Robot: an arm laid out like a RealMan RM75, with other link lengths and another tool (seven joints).
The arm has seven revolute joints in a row. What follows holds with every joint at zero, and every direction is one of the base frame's.
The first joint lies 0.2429 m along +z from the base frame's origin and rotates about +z.
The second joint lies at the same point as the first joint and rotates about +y.
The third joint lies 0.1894 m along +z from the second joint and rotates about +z.
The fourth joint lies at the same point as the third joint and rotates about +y.
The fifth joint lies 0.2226 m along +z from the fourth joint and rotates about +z.
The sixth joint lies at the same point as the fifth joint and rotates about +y.
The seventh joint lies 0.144 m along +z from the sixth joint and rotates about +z.
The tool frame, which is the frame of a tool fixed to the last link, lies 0.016 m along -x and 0.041 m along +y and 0.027 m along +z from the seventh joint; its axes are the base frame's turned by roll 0, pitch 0.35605 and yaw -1.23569 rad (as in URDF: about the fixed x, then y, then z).
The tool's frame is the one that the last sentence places.
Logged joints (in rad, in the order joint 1, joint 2, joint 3, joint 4, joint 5, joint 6, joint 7), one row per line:
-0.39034 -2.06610 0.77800 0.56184 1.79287 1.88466 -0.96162
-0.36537 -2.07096 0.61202 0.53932 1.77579 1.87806 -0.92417
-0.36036 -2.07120 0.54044 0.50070 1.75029 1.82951 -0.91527
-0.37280 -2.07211 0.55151 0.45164 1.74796 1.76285 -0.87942
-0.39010 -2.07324 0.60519 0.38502 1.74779 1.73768 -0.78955
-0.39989 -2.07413 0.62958 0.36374 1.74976 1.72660 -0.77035
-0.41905 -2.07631 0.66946 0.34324 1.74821 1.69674 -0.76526
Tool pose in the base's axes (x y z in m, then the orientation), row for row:
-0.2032 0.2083 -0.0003 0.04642 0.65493 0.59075 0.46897
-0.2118 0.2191 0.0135 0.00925 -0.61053 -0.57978 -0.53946
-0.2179 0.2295 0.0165 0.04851 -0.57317 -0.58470 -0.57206
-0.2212 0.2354 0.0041 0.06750 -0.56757 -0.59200 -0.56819
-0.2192 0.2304 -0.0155 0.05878 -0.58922 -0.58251 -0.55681
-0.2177 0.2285 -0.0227 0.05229 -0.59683 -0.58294 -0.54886
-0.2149 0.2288 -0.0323 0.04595 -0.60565 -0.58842 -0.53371
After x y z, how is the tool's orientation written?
As a quaternion, w x y z.
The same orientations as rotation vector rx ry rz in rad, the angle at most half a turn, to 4 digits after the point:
1.9988 1.8030 1.4313
-1.9068 -1.8108 -1.6849
-1.7471 -1.7822 -1.7437
-1.7103 -1.7839 -1.7122
-1.7849 -1.7645 -1.6867
-1.8150 -1.7728 -1.6691
-1.8490 -1.7964 -1.6293

